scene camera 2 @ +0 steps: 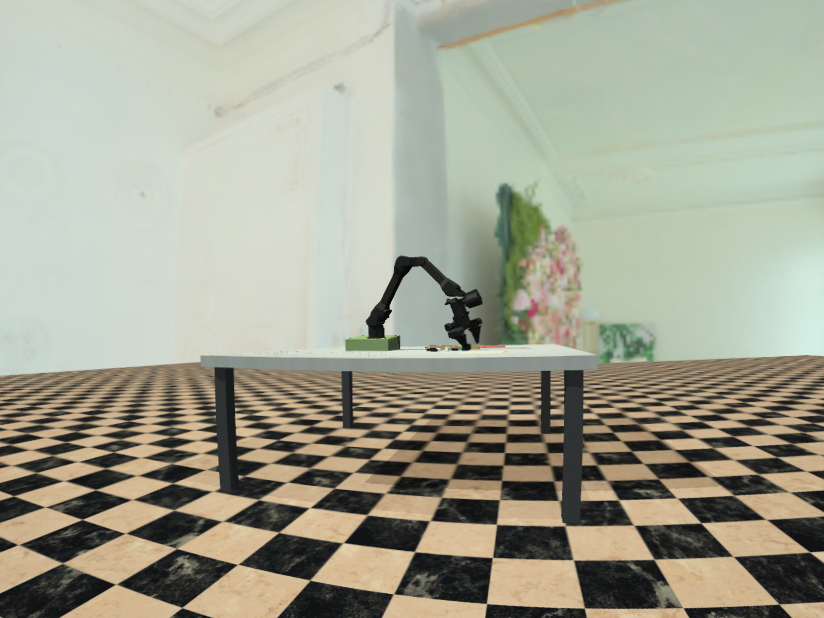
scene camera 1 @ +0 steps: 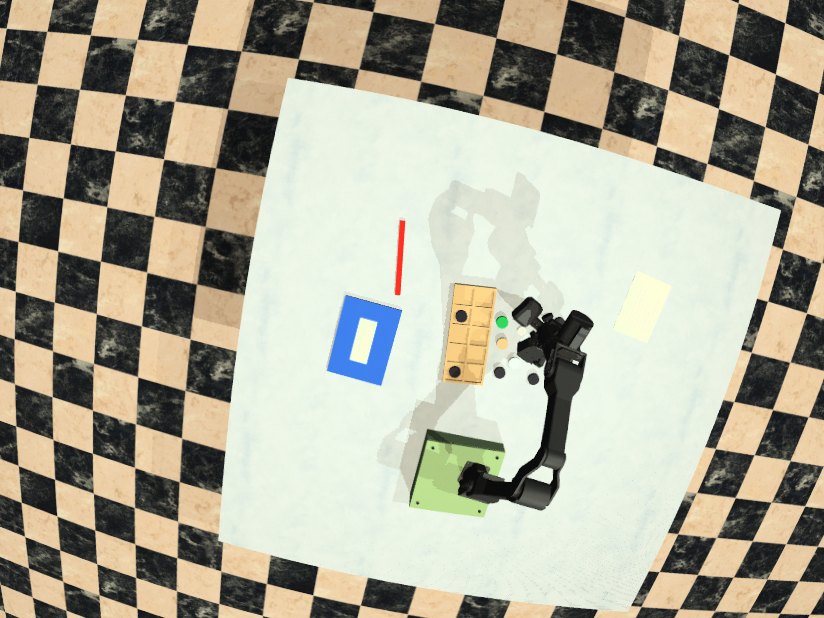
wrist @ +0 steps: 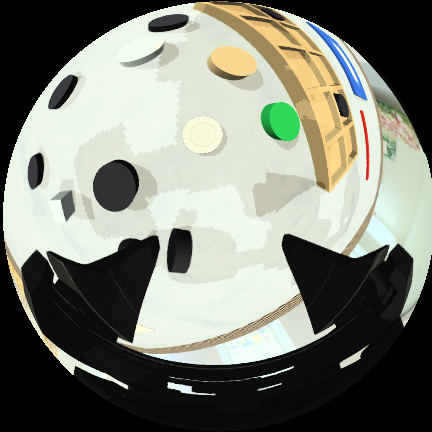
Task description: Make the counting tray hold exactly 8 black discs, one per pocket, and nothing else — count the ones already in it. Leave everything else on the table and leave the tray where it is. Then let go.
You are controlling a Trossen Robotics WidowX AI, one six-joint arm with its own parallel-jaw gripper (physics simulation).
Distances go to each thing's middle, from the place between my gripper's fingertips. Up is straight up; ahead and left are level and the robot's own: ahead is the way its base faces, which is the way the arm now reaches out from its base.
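Labels:
Positions from my hand: white ridged disc [wrist: 201, 134] 10 mm below, 70 mm behind, 10 mm to the left; tan disc [wrist: 229, 62] 10 mm below, 110 mm behind, 40 mm to the left; green disc [wrist: 279, 120] 10 mm below, 60 mm behind, 70 mm to the left; tan counting tray [scene camera 1: 467, 347] 120 mm behind, 130 mm to the left.

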